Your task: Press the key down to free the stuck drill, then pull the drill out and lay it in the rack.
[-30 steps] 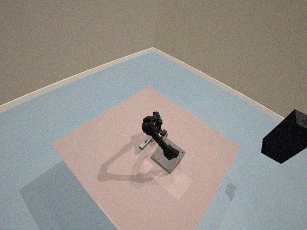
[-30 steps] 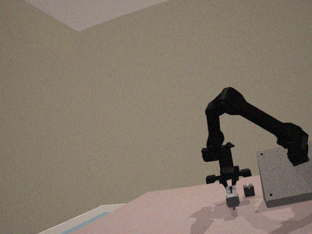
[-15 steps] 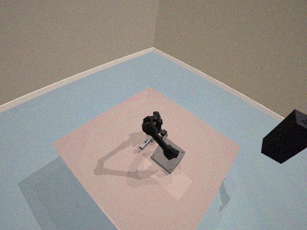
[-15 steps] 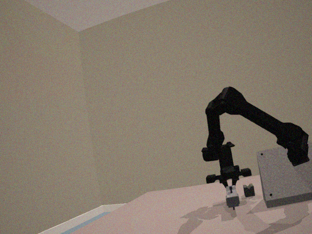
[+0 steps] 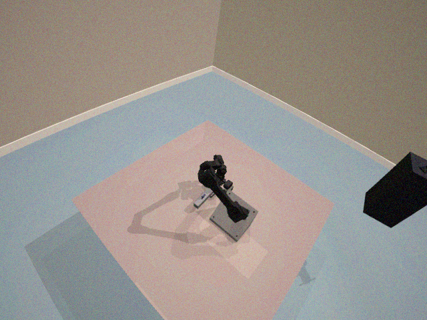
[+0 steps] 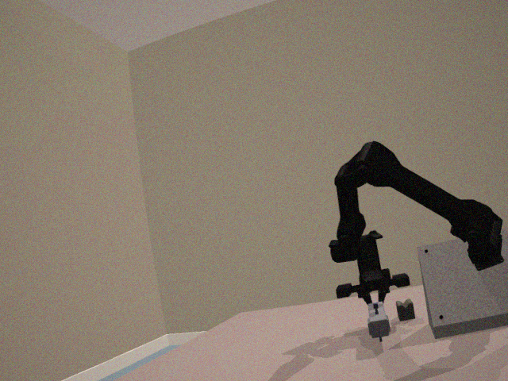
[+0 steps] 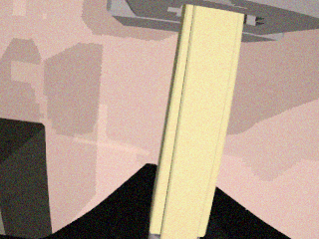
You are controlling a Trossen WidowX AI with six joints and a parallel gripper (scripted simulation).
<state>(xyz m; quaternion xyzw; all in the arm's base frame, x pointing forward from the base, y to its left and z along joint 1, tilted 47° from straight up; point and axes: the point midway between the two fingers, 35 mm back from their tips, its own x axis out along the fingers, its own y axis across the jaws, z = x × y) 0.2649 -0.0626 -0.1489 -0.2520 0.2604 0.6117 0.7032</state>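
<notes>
The drill is 40 mm to the left of my gripper tip and 30 mm above it. Round my gripper tip: rack 80 mm behind, 20 mm to the right; then blue key 170 mm to the left, 40 mm above, 10 mm ahead; then grey holder block 140 mm to the left, 20 mm above, 10 mm ahead.
</notes>
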